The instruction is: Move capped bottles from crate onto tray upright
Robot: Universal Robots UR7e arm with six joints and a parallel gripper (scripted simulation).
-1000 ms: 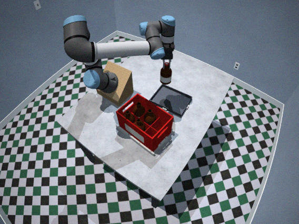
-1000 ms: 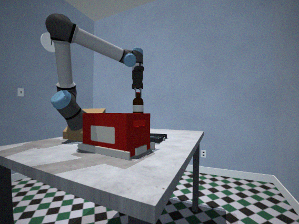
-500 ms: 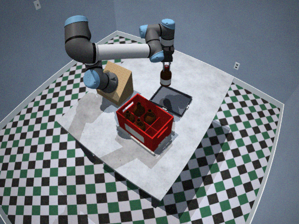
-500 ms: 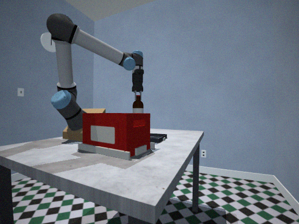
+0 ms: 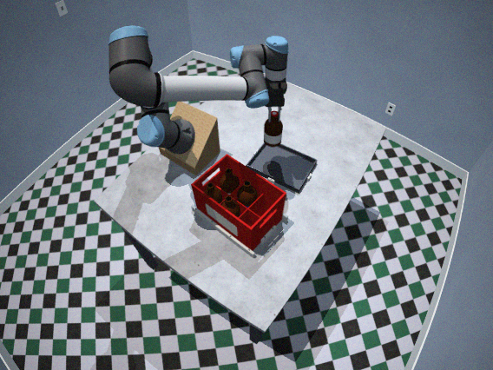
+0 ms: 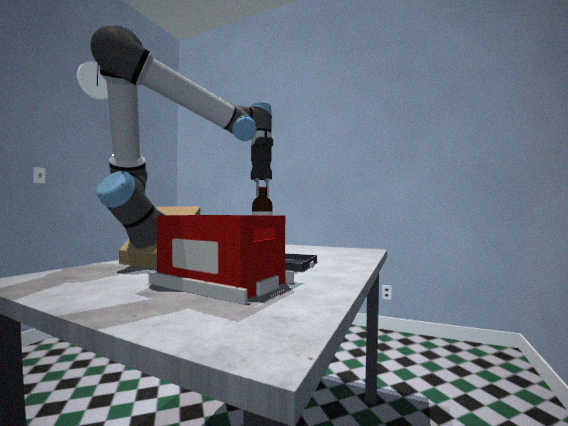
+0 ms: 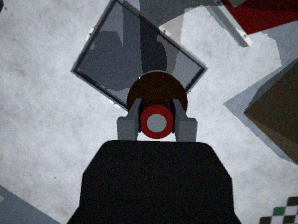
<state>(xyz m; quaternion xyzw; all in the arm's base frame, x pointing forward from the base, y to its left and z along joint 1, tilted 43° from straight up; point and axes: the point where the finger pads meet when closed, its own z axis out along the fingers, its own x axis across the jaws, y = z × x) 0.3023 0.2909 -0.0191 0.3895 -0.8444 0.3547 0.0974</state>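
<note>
Right now the capped bottle is 6 cm below my hand. From my hand the other things lie so: dark tray (25 cm below, 5 cm ahead, 1 cm to the left); then crate (29 cm to the right, 17 cm below, 9 cm ahead).
</note>
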